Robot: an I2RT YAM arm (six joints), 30 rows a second.
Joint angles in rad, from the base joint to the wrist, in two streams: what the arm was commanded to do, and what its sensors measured. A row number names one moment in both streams.
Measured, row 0: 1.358 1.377 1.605 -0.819 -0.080 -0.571
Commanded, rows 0 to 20: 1.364 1.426 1.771 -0.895 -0.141 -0.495; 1.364 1.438 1.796 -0.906 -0.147 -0.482; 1.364 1.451 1.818 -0.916 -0.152 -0.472; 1.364 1.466 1.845 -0.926 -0.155 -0.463; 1.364 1.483 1.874 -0.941 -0.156 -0.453; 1.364 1.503 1.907 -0.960 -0.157 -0.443; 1.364 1.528 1.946 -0.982 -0.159 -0.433; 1.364 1.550 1.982 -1.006 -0.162 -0.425; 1.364 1.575 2.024 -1.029 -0.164 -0.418; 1.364 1.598 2.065 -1.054 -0.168 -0.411; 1.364 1.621 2.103 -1.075 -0.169 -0.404; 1.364 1.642 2.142 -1.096 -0.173 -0.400; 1.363 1.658 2.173 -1.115 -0.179 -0.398; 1.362 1.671 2.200 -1.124 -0.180 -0.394; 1.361 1.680 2.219 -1.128 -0.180 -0.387; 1.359 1.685 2.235 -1.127 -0.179 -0.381; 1.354 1.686 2.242 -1.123 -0.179 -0.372; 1.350 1.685 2.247 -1.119 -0.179 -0.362; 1.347 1.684 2.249 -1.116 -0.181 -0.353; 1.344 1.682 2.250 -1.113 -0.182 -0.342; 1.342 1.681 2.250 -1.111 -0.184 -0.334
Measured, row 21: 1.356 1.718 2.172 -1.180 -0.168 -0.399
